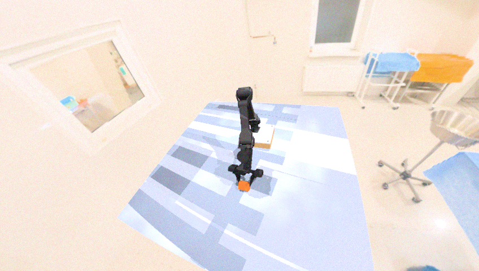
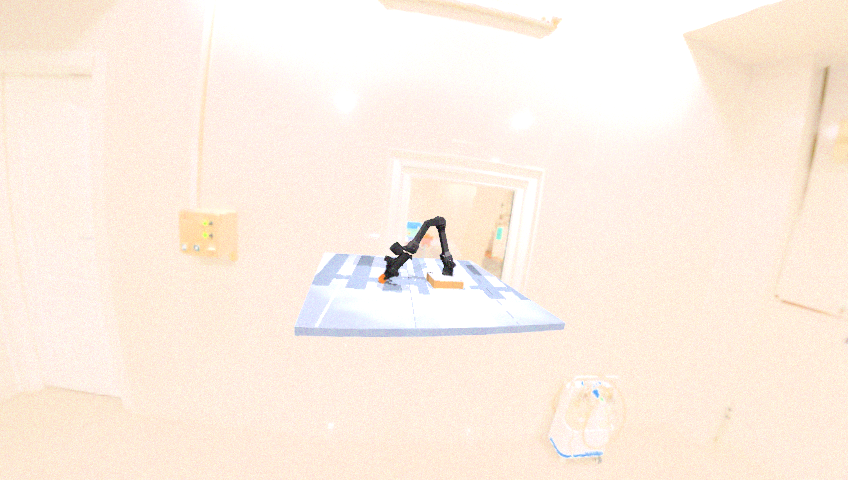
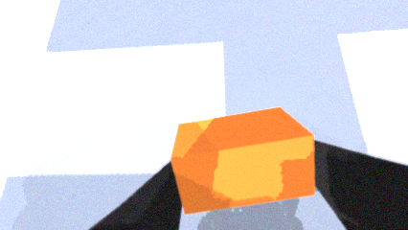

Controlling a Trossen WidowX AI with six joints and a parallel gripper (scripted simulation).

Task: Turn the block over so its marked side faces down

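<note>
The orange block lies 10 mm below my gripper tip.
</note>
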